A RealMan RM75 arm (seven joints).
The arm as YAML. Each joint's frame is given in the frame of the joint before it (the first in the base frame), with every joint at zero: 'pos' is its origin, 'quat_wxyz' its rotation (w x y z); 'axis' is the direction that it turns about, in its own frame. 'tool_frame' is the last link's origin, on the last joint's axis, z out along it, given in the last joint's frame.
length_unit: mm
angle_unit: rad
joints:
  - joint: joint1
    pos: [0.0, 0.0, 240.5]
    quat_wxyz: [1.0, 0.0, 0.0, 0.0]
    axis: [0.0, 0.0, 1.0]
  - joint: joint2
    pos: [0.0, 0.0, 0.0]
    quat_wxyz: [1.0, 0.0, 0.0, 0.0]
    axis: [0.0, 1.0, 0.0]
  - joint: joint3
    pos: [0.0, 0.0, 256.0]
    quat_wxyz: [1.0, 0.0, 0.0, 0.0]
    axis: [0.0, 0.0, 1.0]
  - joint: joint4
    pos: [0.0, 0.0, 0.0]
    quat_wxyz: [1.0, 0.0, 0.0, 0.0]
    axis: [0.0, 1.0, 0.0]
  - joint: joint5
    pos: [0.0, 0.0, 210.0]
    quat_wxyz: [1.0, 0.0, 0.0, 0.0]
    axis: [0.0, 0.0, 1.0]
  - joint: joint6
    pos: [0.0, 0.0, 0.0]
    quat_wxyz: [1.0, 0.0, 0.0, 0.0]
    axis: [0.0, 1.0, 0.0]
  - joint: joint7
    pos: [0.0, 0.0, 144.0]
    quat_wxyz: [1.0, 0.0, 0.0, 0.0]
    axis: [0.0, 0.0, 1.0]
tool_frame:
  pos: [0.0, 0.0, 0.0]
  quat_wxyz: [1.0, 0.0, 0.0, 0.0]
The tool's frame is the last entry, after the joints.
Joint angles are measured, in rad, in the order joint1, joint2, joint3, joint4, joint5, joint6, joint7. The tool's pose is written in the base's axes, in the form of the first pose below.
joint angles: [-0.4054, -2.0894, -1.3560, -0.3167, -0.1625, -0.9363, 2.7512]
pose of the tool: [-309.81 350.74 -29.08], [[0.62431 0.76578 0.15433], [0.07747 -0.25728 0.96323], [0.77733 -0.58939 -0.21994]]
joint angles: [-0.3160, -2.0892, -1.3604, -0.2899, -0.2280, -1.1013, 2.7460]
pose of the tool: [-331.14 318.91 -10.63], [[0.56918 0.80762 0.15422], [-0.00981 -0.18088 0.98346], [0.82215 -0.56128 -0.09503]]
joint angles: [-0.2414, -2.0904, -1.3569, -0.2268, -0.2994, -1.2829, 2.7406]
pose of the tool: [-351.79 281.66 7.20], [[0.53870 0.83029 0.14293], [-0.10196 -0.10415 0.98932], [0.83631 -0.54752 0.02856]]
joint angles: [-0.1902, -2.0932, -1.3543, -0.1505, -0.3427, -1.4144, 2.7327]
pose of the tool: [-368.75 247.85 17.43], [[0.53859 0.83458 0.11572], [-0.14544 -0.04319 0.98842], [0.82992 -0.54919 0.09812]]
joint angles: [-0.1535, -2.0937, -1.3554, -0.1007, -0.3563, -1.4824, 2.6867]
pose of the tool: [-380.03 223.96 22.18], [[0.51500 0.85266 0.08796], [-0.15119 -0.01065 0.98845], [0.84375 -0.52235 0.12343]]
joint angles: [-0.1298, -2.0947, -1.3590, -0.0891, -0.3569, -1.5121, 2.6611]
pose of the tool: [-383.86 212.19 24.14], [[0.49776 0.86381 0.07789], [-0.15769 0.00182 0.98749], [0.85286 -0.50381 0.13712]]
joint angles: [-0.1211, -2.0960, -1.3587, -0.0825, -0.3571, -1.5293, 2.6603]
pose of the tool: [-384.48 207.28 24.62], [[0.49857 0.86330 0.07838], [-0.16285 0.00447 0.98664], [0.85142 -0.50467 0.14282]]
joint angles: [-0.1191, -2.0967, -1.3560, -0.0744, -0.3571, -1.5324, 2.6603]
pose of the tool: [-385.57 204.99 23.89], [[0.50106 0.86226 0.07384], [-0.15659 0.00642 0.98764], [0.85113 -0.50643 0.13824]]
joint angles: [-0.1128, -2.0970, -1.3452, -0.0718, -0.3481, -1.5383, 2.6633]
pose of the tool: [-384.97 202.13 21.55], [[0.50557 0.85900 0.08075], [-0.14717 -0.00636 0.98909], [0.85014 -0.51194 0.12320]]
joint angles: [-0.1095, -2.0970, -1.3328, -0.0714, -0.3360, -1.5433, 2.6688]
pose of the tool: [-383.18 200.83 18.74], [[0.51142 0.85416 0.09408], [-0.13830 -0.02624 0.99004], [0.84813 -0.51934 0.10471]]
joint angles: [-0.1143, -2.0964, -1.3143, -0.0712, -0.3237, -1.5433, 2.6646]
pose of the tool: [-379.98 202.67 14.95], [[0.50895 0.85314 0.11456], [-0.12614 -0.05773 0.99033], [0.85151 -0.51848 0.07823]]
